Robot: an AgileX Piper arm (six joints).
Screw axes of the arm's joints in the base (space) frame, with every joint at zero. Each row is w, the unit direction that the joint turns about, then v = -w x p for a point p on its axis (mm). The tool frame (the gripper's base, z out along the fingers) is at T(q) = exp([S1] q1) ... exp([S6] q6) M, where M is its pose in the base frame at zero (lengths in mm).
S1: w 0 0 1 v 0 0 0
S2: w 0 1 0 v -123 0 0
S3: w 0 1 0 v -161.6 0 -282.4
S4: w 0.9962 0 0.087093 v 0 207.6 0
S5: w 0 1 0 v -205.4 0 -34.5
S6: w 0.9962 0 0.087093 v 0 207.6 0
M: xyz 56.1 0 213.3 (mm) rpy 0 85.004 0 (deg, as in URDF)
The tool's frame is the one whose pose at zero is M.
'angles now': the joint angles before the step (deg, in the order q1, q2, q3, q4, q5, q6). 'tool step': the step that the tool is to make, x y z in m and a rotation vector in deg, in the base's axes. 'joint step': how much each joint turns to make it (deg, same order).
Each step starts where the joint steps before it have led.
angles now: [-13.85 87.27 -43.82 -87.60 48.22 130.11]
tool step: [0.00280 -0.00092 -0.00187 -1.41 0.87 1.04]
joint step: [0.00 0.81 -0.01 -2.15 0.18 0.41]
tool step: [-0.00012 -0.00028 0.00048 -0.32 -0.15 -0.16]
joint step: [0.00 0.00 0.01 -0.31 0.30 0.31]
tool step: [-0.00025 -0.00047 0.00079 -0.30 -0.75 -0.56]
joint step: [0.00 0.00 0.00 -0.42 0.51 1.05]
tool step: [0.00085 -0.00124 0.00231 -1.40 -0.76 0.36]
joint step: [-0.13 0.00 0.00 -2.13 0.39 1.40]
